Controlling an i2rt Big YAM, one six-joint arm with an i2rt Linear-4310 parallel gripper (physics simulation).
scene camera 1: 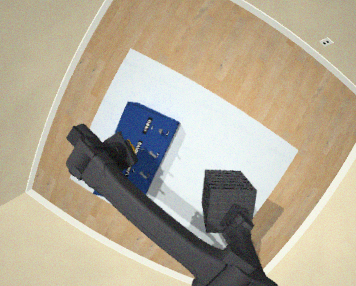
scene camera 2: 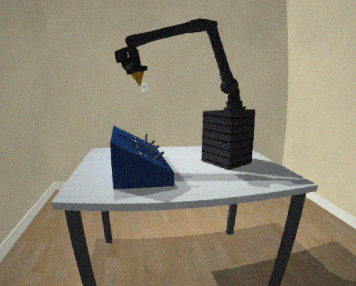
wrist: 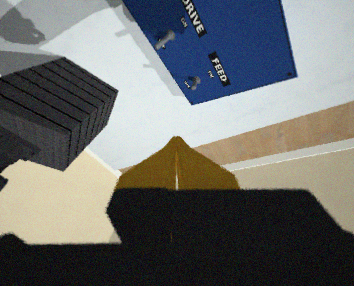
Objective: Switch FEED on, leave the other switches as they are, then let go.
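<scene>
The blue sloped switch box stands on the table. The FEED switch is at the far end. Its lever stands more upright than the others, tilted towards ON, with its OFF mark uncovered. The DRIVE switch and the LAMP switch lean towards OFF. VALVE is hidden by the arm in scene camera 1; in scene camera 2 the nearer levers lean towards the low edge. My gripper is shut and empty, high above the box, touching no switch.
The black ribbed pedestal carries the arm and stands on the white table, to the right of the box in scene camera 2. The arm reaches over the table between pedestal and box.
</scene>
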